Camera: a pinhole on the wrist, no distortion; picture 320 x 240 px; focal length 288.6 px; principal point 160.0 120.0 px. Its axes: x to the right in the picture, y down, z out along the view. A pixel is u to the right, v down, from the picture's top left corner.
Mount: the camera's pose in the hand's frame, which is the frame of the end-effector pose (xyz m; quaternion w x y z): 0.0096 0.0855 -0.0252 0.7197 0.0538 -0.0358 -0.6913
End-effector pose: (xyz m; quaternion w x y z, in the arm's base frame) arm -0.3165 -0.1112 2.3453 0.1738 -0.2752 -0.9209 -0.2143
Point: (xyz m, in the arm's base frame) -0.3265 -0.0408 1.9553
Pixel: 258.0 51.9
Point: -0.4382 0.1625 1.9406
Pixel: 192.8 170.6
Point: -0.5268 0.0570 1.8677
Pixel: 270.0 162.4
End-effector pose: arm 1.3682 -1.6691 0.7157 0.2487 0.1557 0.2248 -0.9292
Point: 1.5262 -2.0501 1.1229
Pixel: 67.6 77.8
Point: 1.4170 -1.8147 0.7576
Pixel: 61.1 137.9
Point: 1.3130 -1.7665 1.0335
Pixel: 269.5 109.2
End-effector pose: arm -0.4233 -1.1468 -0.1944 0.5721 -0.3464 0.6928 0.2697
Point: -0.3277 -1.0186 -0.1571
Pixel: 277.9 28.7
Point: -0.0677 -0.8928 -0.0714
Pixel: 287.1 11.8
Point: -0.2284 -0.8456 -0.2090
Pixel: 191.7 104.3
